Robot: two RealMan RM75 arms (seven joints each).
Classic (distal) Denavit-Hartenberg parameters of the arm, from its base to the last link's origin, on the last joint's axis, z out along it. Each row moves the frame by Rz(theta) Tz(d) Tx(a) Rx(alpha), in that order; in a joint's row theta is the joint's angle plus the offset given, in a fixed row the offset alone. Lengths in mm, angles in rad.
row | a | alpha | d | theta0
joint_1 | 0 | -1.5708 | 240.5 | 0
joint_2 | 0 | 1.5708 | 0 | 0
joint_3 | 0 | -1.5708 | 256 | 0
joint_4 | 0 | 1.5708 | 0 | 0
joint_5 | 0 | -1.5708 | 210 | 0
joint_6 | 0 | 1.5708 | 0 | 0
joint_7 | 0 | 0 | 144 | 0
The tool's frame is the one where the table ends.
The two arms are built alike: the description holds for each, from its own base.
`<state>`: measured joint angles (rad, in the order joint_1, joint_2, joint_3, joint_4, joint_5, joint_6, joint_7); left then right.
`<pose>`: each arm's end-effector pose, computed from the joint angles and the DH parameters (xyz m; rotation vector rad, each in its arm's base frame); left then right.
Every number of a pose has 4 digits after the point. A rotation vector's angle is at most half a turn.
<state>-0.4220 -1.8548 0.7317 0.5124 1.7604 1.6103 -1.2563 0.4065 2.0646 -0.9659 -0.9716 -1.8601 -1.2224 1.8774</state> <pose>-0.3182 0.3142 0.0792 -2.5631 -0.5827 -0.7374 0.2605 0.3646 0.0371 -2.3866 0.9569 0.5841</pose>
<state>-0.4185 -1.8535 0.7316 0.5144 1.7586 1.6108 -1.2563 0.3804 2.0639 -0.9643 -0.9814 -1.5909 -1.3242 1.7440</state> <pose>-0.3191 0.3134 0.0802 -2.5602 -0.5833 -0.7360 0.2317 0.3573 0.0542 -2.3932 0.7878 0.9066</pose>
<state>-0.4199 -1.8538 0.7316 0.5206 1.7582 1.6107 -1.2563 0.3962 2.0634 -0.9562 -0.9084 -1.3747 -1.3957 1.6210</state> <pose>-0.3181 0.3145 0.0811 -2.5605 -0.5740 -0.7338 0.2145 0.3559 0.0641 -2.3391 0.6647 1.1729</pose>
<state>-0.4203 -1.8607 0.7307 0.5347 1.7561 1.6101 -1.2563 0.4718 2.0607 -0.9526 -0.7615 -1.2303 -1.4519 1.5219</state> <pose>-0.3157 0.3159 0.0808 -2.5589 -0.5593 -0.7366 0.1986 0.3640 0.0591 -2.2977 0.6100 1.3743</pose>
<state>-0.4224 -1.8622 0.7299 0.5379 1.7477 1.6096 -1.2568 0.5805 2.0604 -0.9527 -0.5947 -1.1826 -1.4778 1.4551</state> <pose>-0.3139 0.3175 0.0816 -2.5524 -0.5519 -0.7462 0.1810 0.3765 0.0389 -2.3152 0.6216 1.4722</pose>
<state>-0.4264 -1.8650 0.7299 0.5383 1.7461 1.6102 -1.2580 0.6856 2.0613 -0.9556 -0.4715 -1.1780 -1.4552 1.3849</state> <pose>-0.3119 0.3186 0.0806 -2.5538 -0.5488 -0.7531 0.1615 0.3907 0.0186 -2.3517 0.6085 1.4742</pose>
